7 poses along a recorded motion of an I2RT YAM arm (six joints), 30 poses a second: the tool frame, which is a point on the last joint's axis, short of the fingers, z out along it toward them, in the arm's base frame.
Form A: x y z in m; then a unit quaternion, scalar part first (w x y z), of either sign.
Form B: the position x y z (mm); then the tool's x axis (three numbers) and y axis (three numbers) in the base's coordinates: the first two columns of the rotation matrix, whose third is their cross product. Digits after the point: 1 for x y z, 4 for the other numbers.
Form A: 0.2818, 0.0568, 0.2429, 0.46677, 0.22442, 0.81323, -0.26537
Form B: 281.8, 56.8, 242.9, -0.4635, 0.1173, -0.8783, 0.6127, 0.7584, -0.2221
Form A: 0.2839, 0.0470, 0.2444, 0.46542, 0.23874, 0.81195, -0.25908
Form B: 283.9, 47.0, 244.4, -0.4528, 0.1465, -0.8795, 0.6289, 0.7518, -0.1985
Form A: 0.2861, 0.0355, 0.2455, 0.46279, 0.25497, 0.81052, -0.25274
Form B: 286.1, 35.5, 245.5, -0.4416, 0.1794, -0.8791, 0.6472, 0.7422, -0.1737
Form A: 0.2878, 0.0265, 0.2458, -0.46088, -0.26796, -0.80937, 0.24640
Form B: 287.8, 26.5, 245.8, -0.4316, 0.2066, -0.8781, 0.6609, 0.7350, -0.1519
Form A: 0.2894, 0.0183, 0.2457, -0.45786, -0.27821, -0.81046, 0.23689
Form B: 289.4, 18.3, 245.7, -0.4259, 0.2340, -0.8740, 0.6679, 0.7330, -0.1292
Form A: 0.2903, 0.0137, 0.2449, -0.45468, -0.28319, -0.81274, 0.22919
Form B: 290.3, 13.7, 244.9, -0.4261, 0.2519, -0.8689, 0.6687, 0.7346, -0.1150
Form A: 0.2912, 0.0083, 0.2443, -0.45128, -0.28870, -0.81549, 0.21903
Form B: 291.2, 8.3, 244.3, -0.4260, 0.2732, -0.8625, 0.6686, 0.7374, -0.0967
